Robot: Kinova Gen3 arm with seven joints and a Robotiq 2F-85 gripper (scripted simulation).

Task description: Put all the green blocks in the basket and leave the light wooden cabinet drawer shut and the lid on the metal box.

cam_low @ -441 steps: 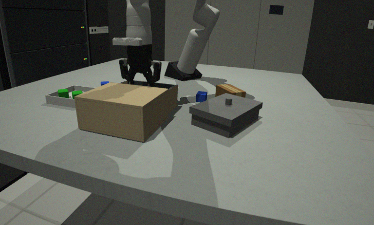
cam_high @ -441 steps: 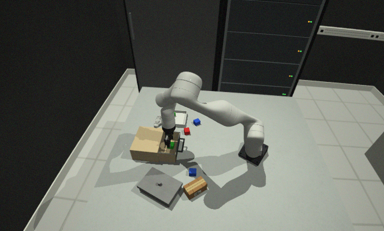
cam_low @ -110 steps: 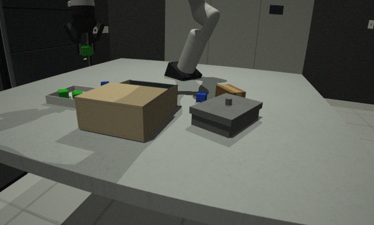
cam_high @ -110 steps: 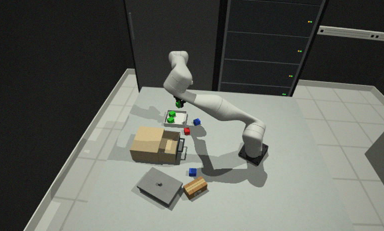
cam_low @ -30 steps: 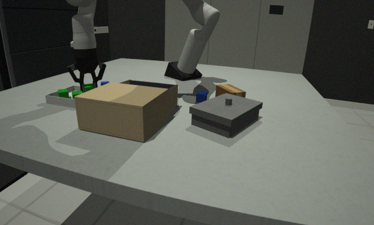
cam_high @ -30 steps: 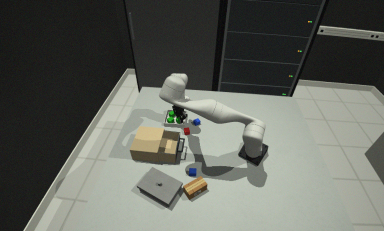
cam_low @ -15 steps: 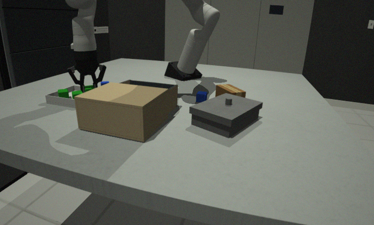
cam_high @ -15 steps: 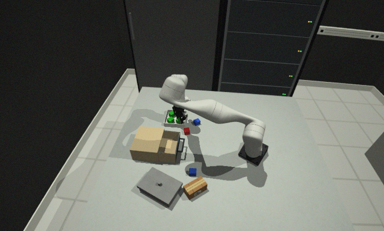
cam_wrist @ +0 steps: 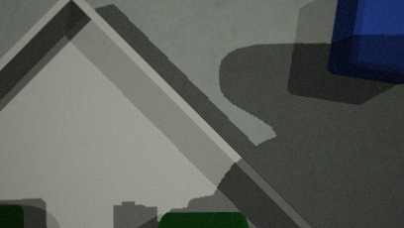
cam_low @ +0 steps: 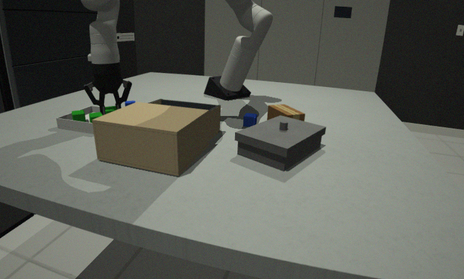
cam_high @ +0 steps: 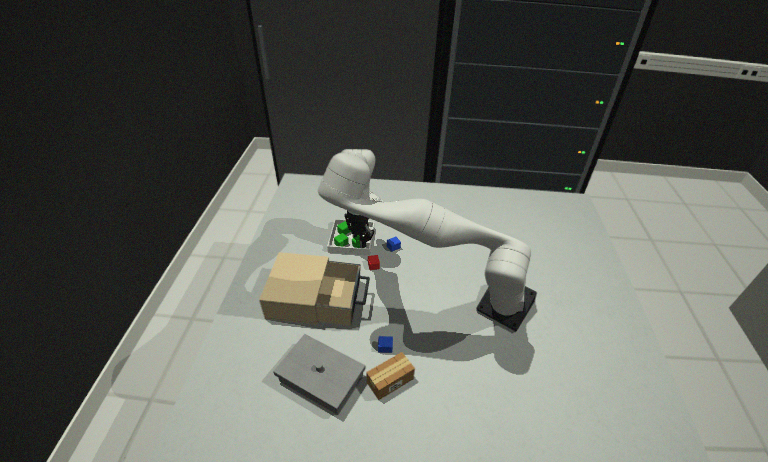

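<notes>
Right now the basket is 40 mm ahead of my hand, 30 mm to the right of it and 20 mm below it. Round my hand: light wooden cabinet (250 mm to the left, 60 mm ahead, 10 mm above); then cabinet drawer (240 mm to the left, 10 mm above); then red block (70 mm to the left, 70 mm behind, 20 mm below).
</notes>
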